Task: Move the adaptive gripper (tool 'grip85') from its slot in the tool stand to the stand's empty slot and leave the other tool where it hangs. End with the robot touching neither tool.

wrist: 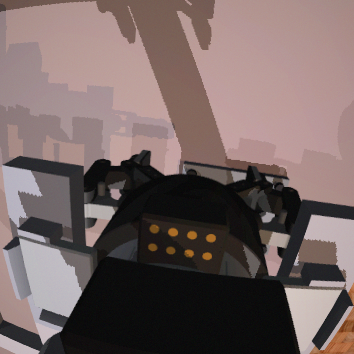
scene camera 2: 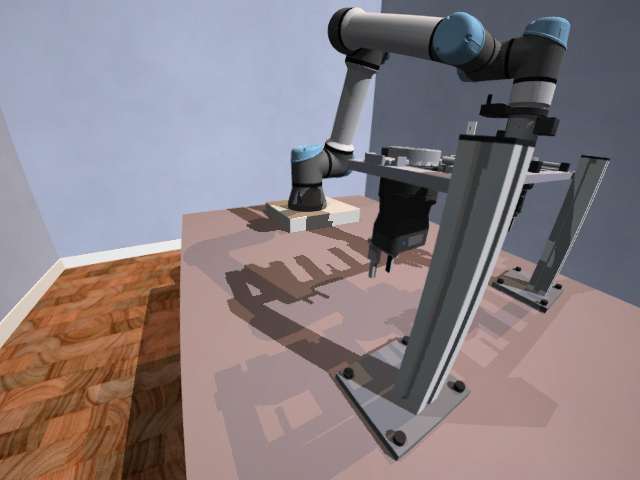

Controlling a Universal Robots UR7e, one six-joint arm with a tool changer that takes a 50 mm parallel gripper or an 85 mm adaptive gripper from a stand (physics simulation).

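Observation:
A hanging tool (scene camera 2: 402, 224) is visible to me; in the wrist view the hanging tool is out of frame. I also see an adaptive gripper (wrist: 185, 221) and a tool stand (wrist: 49, 198).

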